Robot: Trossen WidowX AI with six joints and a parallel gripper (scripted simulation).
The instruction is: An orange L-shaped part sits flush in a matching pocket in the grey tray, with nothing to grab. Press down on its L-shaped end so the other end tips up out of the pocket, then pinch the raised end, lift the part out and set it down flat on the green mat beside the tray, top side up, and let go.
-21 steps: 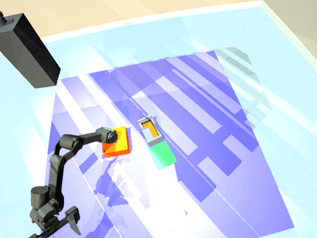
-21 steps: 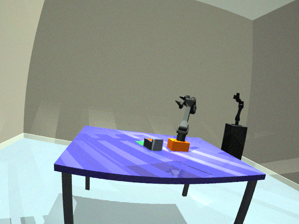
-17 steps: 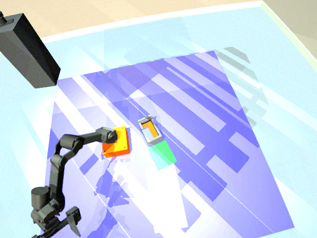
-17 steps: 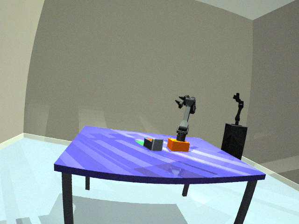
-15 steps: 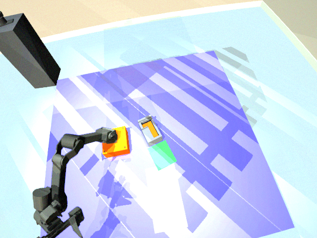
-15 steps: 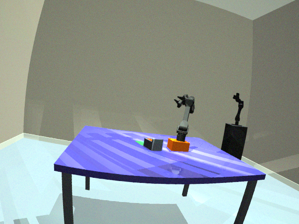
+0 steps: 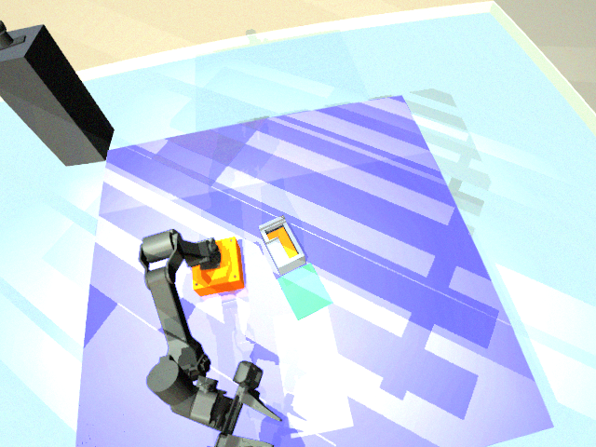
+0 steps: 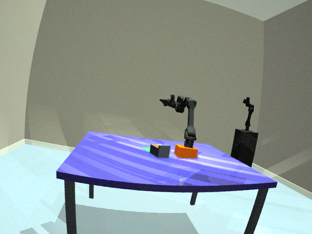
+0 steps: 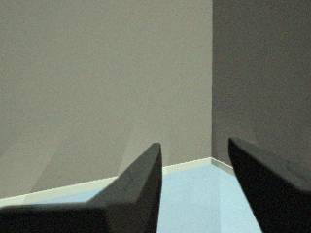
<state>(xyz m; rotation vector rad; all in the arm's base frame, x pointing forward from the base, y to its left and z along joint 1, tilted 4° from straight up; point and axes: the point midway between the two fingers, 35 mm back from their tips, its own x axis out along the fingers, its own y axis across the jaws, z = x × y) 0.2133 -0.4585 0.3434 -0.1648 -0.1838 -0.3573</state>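
Right now my gripper tip is 1 cm past the orange L-shaped part, 54 cm to the right of it and 36 cm above it. Round my gripper tip: green mat: 5 cm ahead, 38 cm to the left, 43 cm below.
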